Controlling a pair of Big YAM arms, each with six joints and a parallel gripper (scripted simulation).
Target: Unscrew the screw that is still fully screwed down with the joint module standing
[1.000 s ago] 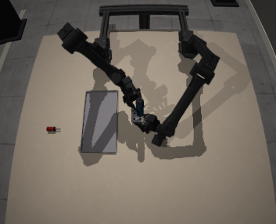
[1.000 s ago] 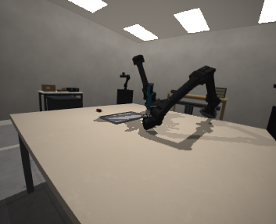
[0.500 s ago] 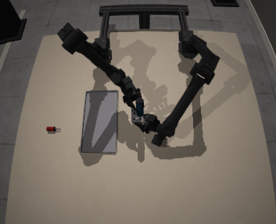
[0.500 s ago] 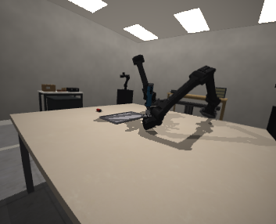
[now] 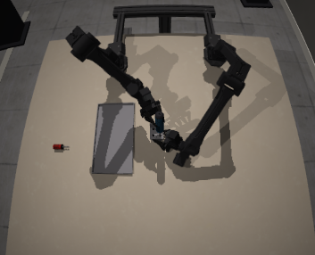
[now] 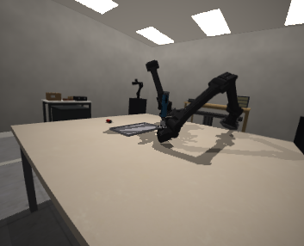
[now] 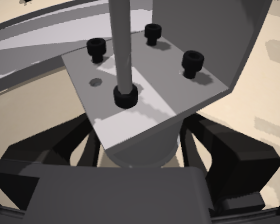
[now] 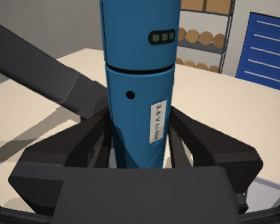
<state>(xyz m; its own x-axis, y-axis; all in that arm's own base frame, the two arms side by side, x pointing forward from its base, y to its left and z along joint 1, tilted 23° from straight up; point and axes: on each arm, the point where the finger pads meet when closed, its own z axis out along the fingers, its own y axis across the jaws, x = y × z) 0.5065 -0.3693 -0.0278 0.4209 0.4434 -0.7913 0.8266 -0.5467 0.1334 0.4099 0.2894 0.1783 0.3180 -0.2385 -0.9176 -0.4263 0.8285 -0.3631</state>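
My left gripper is now 10 mm below the joint module. Also, from my left hand: grey bracket (50 mm above); flat grey tray (30 mm behind, 240 mm to the right, 20 mm below); red-handled tool (550 mm to the right, 10 mm below).
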